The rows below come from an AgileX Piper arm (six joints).
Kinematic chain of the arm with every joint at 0, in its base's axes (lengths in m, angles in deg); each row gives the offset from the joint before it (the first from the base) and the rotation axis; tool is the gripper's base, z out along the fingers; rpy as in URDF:
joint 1: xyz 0 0 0.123 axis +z
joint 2: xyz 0 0 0 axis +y
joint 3: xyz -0.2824 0 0.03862 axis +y
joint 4: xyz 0.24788 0 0.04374 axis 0.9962 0 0.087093
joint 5: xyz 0 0 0 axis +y
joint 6: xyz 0.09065 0 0.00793 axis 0.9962 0 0.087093
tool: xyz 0 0 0 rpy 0 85.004 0
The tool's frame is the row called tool.
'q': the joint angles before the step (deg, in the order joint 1, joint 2, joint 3, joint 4, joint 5, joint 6). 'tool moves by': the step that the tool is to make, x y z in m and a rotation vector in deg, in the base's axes. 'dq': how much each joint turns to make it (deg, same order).
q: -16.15, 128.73, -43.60, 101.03, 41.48, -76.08
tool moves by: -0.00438, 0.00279, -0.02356, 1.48, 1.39, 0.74
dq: 0.00, 5.23, -0.74, 2.09, 1.67, -3.64
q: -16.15, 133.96, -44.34, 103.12, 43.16, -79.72
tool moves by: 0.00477, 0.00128, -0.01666, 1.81, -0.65, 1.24
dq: 0.00, 4.36, -2.67, 0.25, 2.37, -1.87
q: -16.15, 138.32, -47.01, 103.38, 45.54, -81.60
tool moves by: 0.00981, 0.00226, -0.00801, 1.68, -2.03, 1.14
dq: 0.44, 2.67, -2.98, 0.04, 2.43, -0.87
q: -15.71, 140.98, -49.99, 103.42, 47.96, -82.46
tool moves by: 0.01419, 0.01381, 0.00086, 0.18, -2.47, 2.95
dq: 2.97, 0.62, -2.88, 0.01, 0.78, 0.12
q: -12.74, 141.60, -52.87, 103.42, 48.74, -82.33
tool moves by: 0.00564, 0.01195, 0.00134, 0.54, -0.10, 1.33
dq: 2.27, 0.06, -1.11, 0.00, 0.17, 1.51
